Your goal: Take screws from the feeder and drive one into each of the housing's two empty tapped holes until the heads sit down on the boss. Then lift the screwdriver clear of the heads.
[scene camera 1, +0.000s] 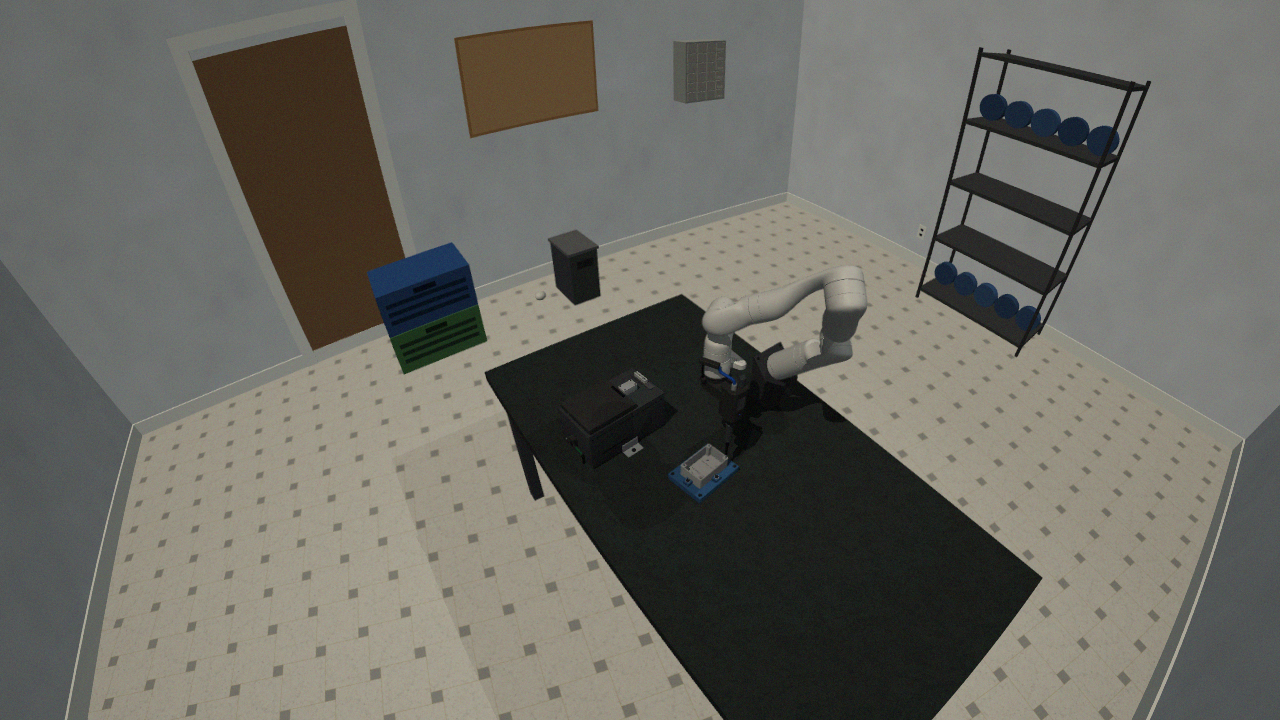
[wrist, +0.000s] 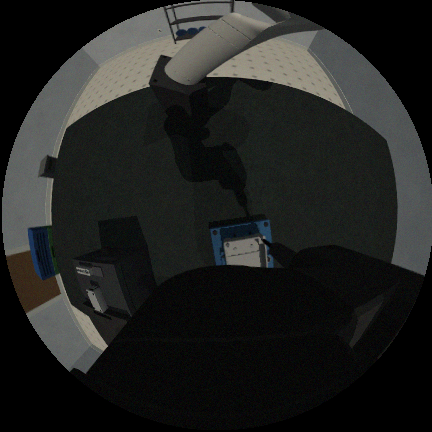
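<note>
The light grey housing [scene camera 1: 703, 466] [wrist: 245, 256] is an open box on a blue plate [scene camera 1: 699, 494] [wrist: 215, 245]. My screwdriver [scene camera 1: 729, 453] [wrist: 266, 242] points down, and its dark tip is at the housing's corner boss nearest the arm; the views are too small to tell whether it touches. Whether a screw is on the bit cannot be made out. The corner boss at the upper left of the housing in the wrist view shows a small dark spot, too small to tell a hole from a head. The black screw feeder [scene camera 1: 616, 434] [wrist: 112, 282] stands beside the plate. The screwdriver body hides the housing's near part in the wrist view.
All stand on a black table [scene camera 1: 832, 555] [wrist: 310, 165]. A small light bracket [scene camera 1: 632, 447] sticks out of the feeder's side. The arm's grey links [scene camera 1: 760, 304] [wrist: 210, 47] reach over the table's far side. Stacked crates [scene camera 1: 429, 304] and a shelf rack [scene camera 1: 950, 183] stand on the floor.
</note>
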